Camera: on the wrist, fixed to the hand. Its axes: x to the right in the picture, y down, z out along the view.
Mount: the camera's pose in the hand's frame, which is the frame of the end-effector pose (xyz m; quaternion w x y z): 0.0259 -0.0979 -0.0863 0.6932 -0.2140 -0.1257 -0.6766
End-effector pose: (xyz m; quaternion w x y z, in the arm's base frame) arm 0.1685 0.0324 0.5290 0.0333 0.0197 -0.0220 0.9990
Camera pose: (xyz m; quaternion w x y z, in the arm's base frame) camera 0.1460 0.1356 0.4481 0.7005 0.1470 -0.2199 0.6628
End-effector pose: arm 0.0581 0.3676 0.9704 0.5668 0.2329 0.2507 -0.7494
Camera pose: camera -0.0374 0.4265 0.8988 0.0328 0.2237 -0.4205 0.8787
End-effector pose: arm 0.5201 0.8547 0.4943 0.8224 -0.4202 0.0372 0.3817
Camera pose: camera 0.6253 0.7733 0.4937 0.7431 -0.4445 -0.4436 -0.2311
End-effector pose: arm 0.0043 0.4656 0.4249 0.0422 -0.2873 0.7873 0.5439
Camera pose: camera 0.0528 0.3553 0.3685 0.4348 -0.6725 0.2297 0.5531
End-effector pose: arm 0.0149 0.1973 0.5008 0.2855 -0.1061 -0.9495 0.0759
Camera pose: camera 0.0265 0.1163 0.6057 0.1072 0.5173 -0.7821 -0.3304
